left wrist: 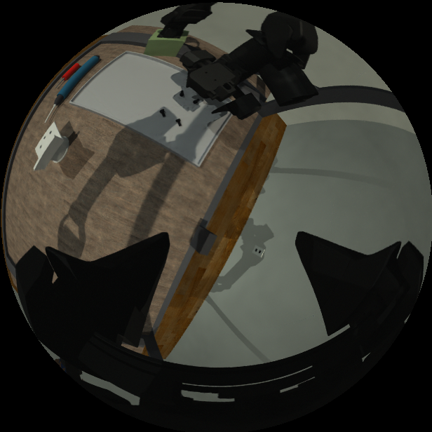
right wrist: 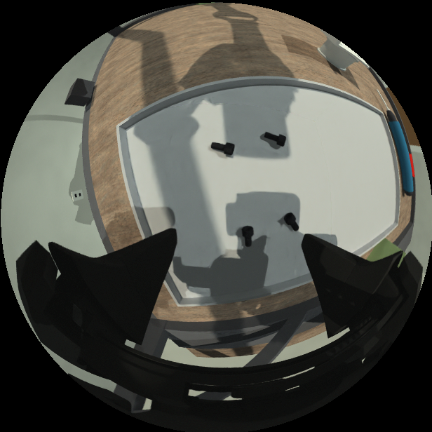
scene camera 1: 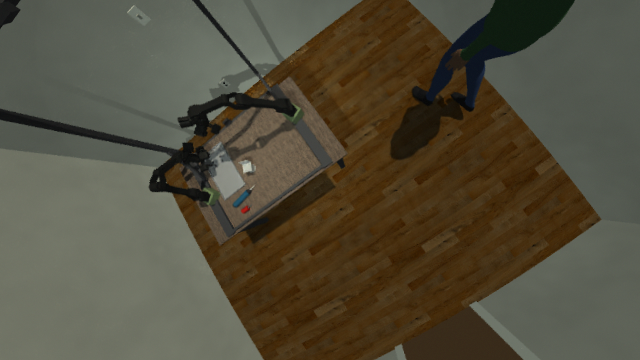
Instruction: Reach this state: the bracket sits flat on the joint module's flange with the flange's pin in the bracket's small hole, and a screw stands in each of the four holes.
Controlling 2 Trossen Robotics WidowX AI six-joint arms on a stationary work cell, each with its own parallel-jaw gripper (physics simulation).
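Frame: origin at the left arm's base, x down, y left, z ahead, level; centimetres.
Where they show: left gripper, between the fingertips: (scene camera 1: 207, 127); right gripper, between the fingertips: (scene camera 1: 211, 159); left arm's base, origin of its link: (scene camera 1: 291, 111); right arm's base, origin of its link: (scene camera 1: 206, 196).
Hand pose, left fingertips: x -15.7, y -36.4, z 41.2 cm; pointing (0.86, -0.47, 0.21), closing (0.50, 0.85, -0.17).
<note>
Things, the pixels of their top centre, and the offset from my left fingertips. "spot": a spot on its surface instead.
- blue screwdriver, a spot on its surface: (scene camera 1: 242, 198) spot: dx +21.3, dy +39.2, dz +31.4 cm
- red tool, centre of its top: (scene camera 1: 246, 208) dx +21.7, dy +45.9, dz +35.7 cm
The white bracket (left wrist: 49, 139) sits on top of the pale round joint module (left wrist: 61, 151) (right wrist: 336, 56), its holed plate facing away from the table; the pin is too small to make out. In the right wrist view they are partly cut off. Black screws (left wrist: 163, 113) (right wrist: 223, 148) (right wrist: 275, 138) (right wrist: 247, 237) (right wrist: 291, 221) lie apart in the pale tray (left wrist: 117, 85) (right wrist: 345, 150). My left gripper (left wrist: 235, 239) is open and empty near the wall-side table edge. My right gripper (right wrist: 243, 238) is open and empty above the tray; the screws show beyond and between its fingers.
A blue screwdriver (scene camera 1: 242, 198) (left wrist: 77, 80) (right wrist: 401, 155) and a red tool (scene camera 1: 245, 210) (left wrist: 71, 71) lie beside the tray. A dark block (left wrist: 203, 237) (right wrist: 80, 92) is at the table edge by the wall. A person (scene camera 1: 475, 55) stands on the floor away from the table.
</note>
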